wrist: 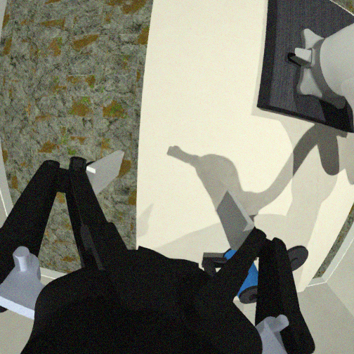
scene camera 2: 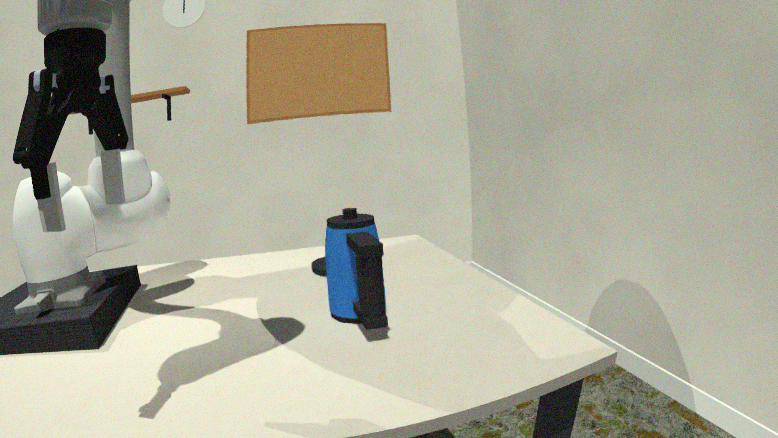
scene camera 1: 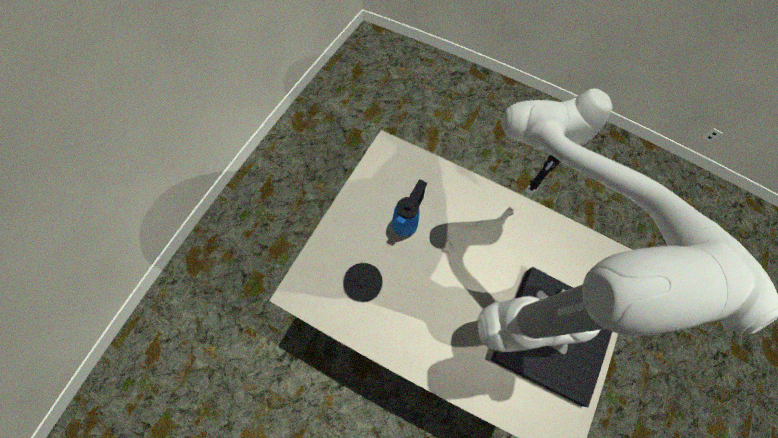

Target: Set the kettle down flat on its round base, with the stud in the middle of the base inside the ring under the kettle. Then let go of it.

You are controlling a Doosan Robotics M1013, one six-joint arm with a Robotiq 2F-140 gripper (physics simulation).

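A blue kettle (scene camera 1: pixel 403 224) (scene camera 2: pixel 340 272) (wrist: pixel 248 284) with a black lid stands upright on the table. Its black handle (scene camera 1: pixel 418 191) (scene camera 2: pixel 370 282) points away from the round base. The round black base (scene camera 1: pixel 362 282) (scene camera 2: pixel 319 266) (wrist: pixel 300 256) lies flat on the table, apart from the kettle. It is partly hidden behind the kettle in scene camera 2. The stud cannot be made out, and the ring under the kettle is hidden. My gripper (scene camera 1: pixel 533 187) (scene camera 2: pixel 82 202) (wrist: pixel 172 182) is open and empty, well above table height and away from the kettle, with its fingers pointing down.
The cream table (scene camera 1: pixel 337 239) (scene camera 2: pixel 435 326) (wrist: pixel 200 75) carries the arm's dark mounting block (scene camera 1: pixel 544 367) (scene camera 2: pixel 48 332) (wrist: pixel 285 60) at the end away from the kettle and base. Walls stand beyond the table. A cork board (scene camera 2: pixel 318 73) and a wooden shelf (scene camera 2: pixel 160 94) hang on one wall.
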